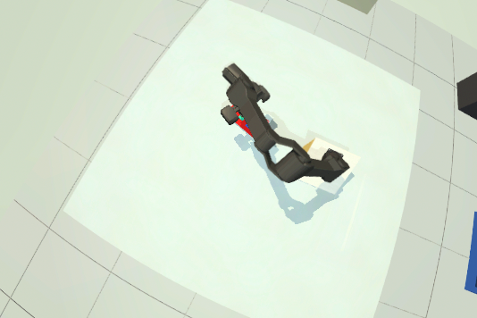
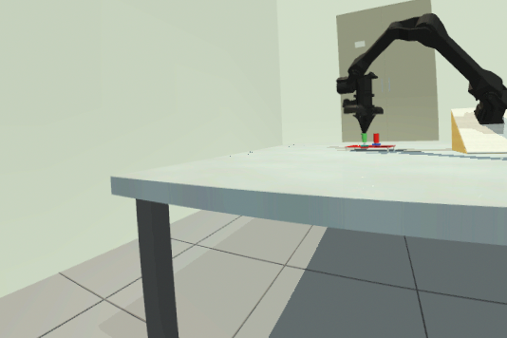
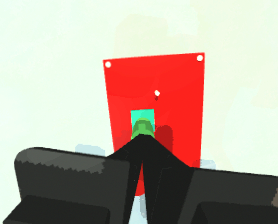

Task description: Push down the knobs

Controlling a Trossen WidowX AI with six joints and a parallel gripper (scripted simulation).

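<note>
My gripper tip is 1 cm above the green knob. Round my gripper tip: red knob: 4 cm behind, 2 cm to the left, 2 cm below.
</note>
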